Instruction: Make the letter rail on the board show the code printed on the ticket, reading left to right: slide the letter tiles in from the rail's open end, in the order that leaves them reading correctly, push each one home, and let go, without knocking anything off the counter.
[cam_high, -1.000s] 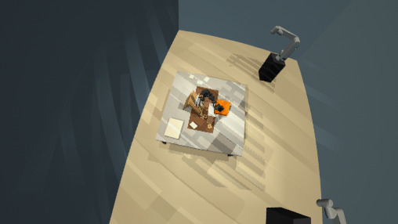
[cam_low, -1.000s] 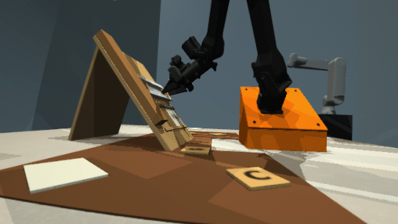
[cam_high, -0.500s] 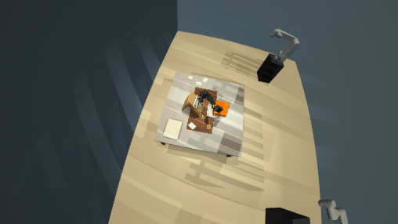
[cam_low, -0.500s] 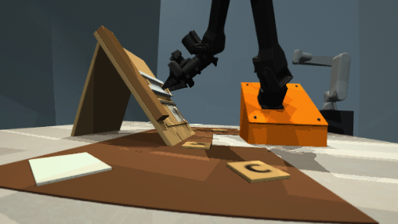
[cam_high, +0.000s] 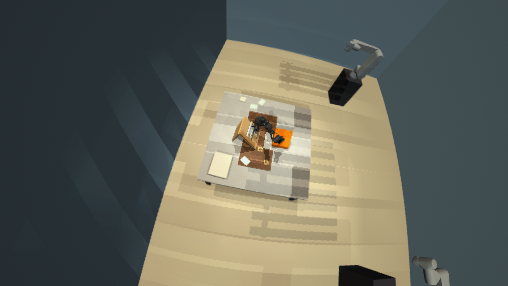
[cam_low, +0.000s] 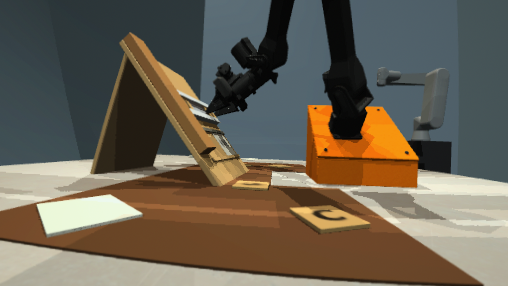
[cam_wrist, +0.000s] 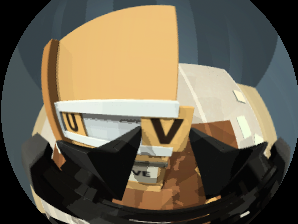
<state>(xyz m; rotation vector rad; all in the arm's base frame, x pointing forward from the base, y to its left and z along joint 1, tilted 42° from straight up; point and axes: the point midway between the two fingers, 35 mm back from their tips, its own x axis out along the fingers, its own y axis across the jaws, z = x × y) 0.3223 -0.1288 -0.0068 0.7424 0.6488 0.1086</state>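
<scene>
The u tile lies 2 cm ahead of my gripper tip and 15 cm to the left of it. Round my gripper tip: tan tile marked v (right at my gripper tip); brown mat (15 cm behind, 9 cm to the left, 16 cm below); e tile (8 cm behind, 13 cm to the right, 16 cm below).
</scene>
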